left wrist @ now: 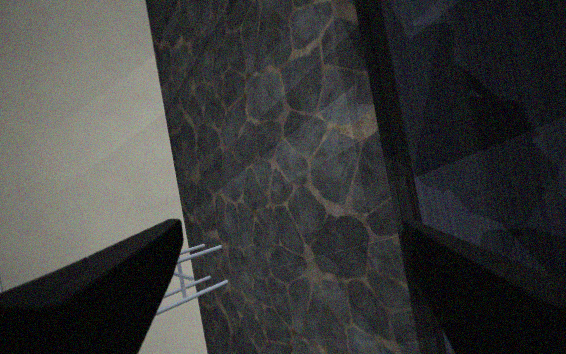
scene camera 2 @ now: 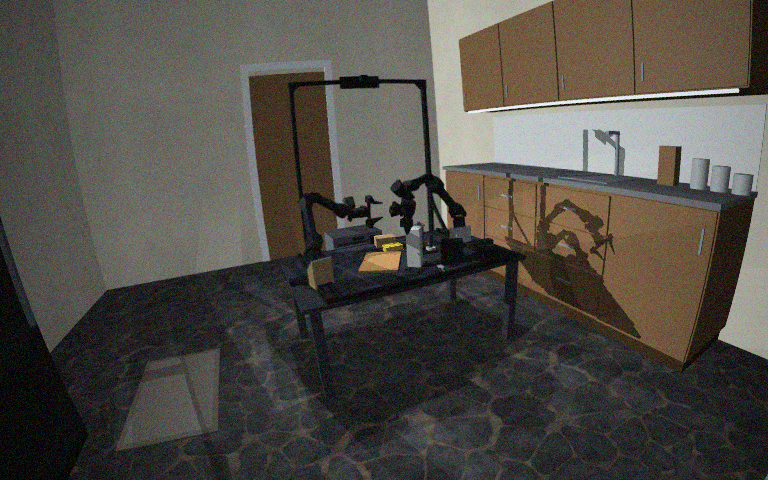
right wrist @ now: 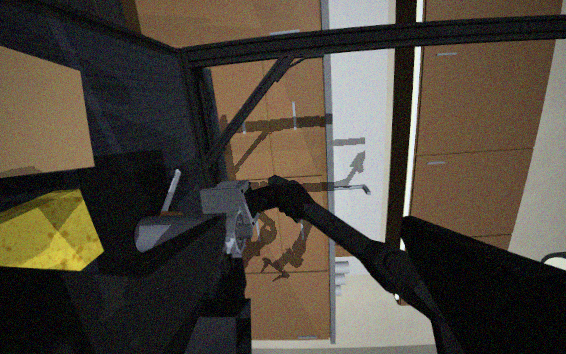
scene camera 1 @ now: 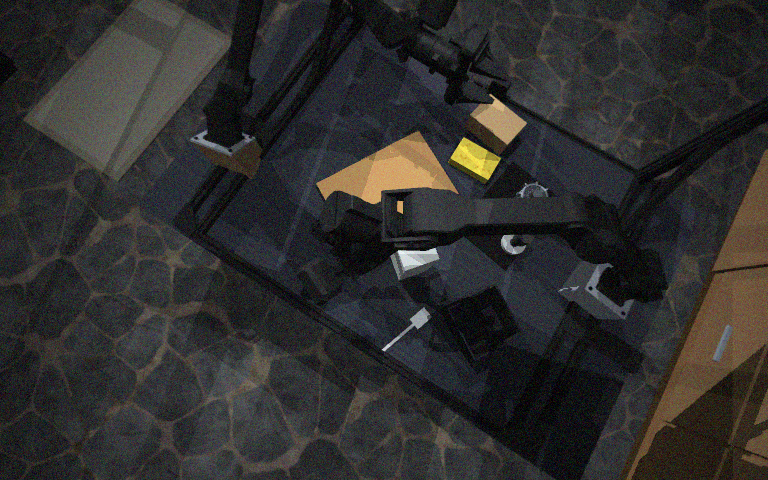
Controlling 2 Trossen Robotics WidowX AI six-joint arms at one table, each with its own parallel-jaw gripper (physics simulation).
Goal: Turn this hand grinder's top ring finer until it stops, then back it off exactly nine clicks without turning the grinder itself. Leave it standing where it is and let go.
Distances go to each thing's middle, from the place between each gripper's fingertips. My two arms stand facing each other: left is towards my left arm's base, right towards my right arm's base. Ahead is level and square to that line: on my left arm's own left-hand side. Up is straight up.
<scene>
The orange mat (scene camera 1: pixel 408 163) is 290 mm behind my left hand, 20 mm to the left of it and 230 mm below it. The rest, counted from my left hand: black tray (scene camera 1: pixel 481 322): 60 mm behind, 330 mm to the left, 190 mm below; notched top ring (right wrist: pixel 235 246): 340 mm behind, 340 mm to the left, 100 mm below; hand grinder (right wrist: pixel 150 231): 340 mm behind, 340 mm to the left, 160 mm below.
The tan box (scene camera 1: pixel 496 125) is 21 cm below my right hand, 6 cm behind it and 4 cm to the left of it. The rest, counted from my right hand: orange mat (23 cm below, 19 cm ahead, 16 cm to the right); then notched top ring (15 cm to the left, 14 cm ahead, 10 cm below); then hand grinder (16 cm below, 15 cm to the left, 14 cm ahead).
</scene>
